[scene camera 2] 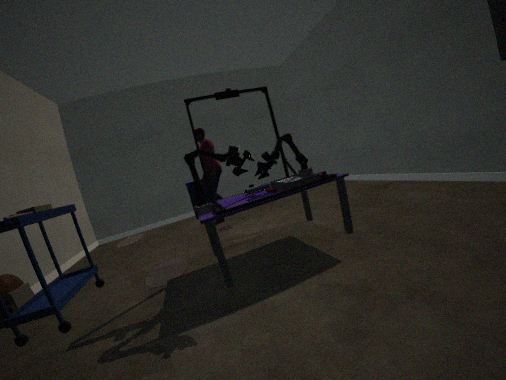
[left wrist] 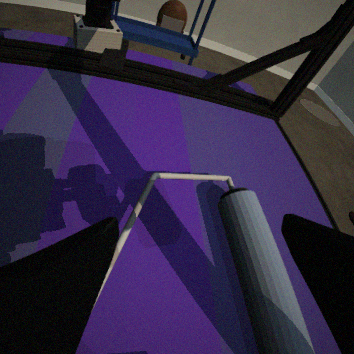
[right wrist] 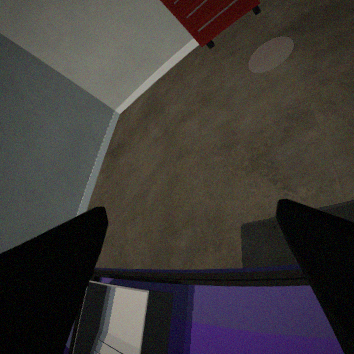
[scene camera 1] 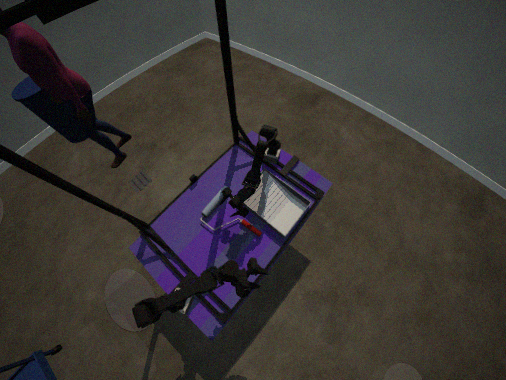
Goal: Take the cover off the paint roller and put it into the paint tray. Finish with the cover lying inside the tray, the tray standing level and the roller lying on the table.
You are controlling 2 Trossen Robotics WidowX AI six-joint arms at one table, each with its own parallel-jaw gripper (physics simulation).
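Frame: origin at the left arm's base, x ahead, y left, z up, level; centimetres.
Seen in the pictures: left gripper, fingertip midpoint: (scene camera 2: 256, 177) (left wrist: 200, 224) (scene camera 1: 225, 210); right gripper, fingertip midpoint: (scene camera 2: 251, 165) (right wrist: 191, 211) (scene camera 1: 264, 280); left arm's base, link origin: (scene camera 2: 304, 168) (scene camera 1: 272, 151); right arm's base, link origin: (scene camera 2: 201, 205) (left wrist: 96, 22).
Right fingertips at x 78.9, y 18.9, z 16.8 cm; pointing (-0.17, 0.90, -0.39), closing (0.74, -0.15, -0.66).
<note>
Pixels of each thing's top centre, then the offset from my right fingertips to it. "spot": a spot on its surface instead. Level surfaces: height alone.
- purple table, surface height: dz -25.6 cm
- bent white wire, surface spot: (left wrist: 192, 176) spot: dx -17.7, dy -41.1, dz -22.8 cm
- white paint tray, top centre: (scene camera 1: 274, 199) (scene camera 2: 292, 177) dx -45.7, dy -7.3, dz -19.1 cm
The paint roller lies on the purple table (scene camera 1: 172, 210). Its grey-blue cover (scene camera 1: 214, 202) (left wrist: 265, 270) is on the roller's arm, beside the bent white wire (left wrist: 192, 176). Its red handle (scene camera 1: 251, 227) (scene camera 2: 271, 190) points toward the table's lower right edge. The white paint tray (scene camera 1: 290, 215) (right wrist: 127, 315) stands level to the right of the roller. My left gripper (scene camera 1: 231, 202) (scene camera 2: 260, 169) (left wrist: 200, 224) is open and empty above the table, between cover and tray in scene camera 1. My right gripper (scene camera 1: 263, 280) (scene camera 2: 249, 166) (right wrist: 191, 211) is open and empty, raised near the table's lower right edge.
Black frame posts (scene camera 1: 227, 75) rise from the table's far side, with dark rails along both ends. A person (scene camera 1: 50, 70) (scene camera 2: 207, 155) stands behind the table. A blue cart (scene camera 2: 42, 214) (left wrist: 160, 40) and a red cabinet (right wrist: 207, 22) stand away from it.
</note>
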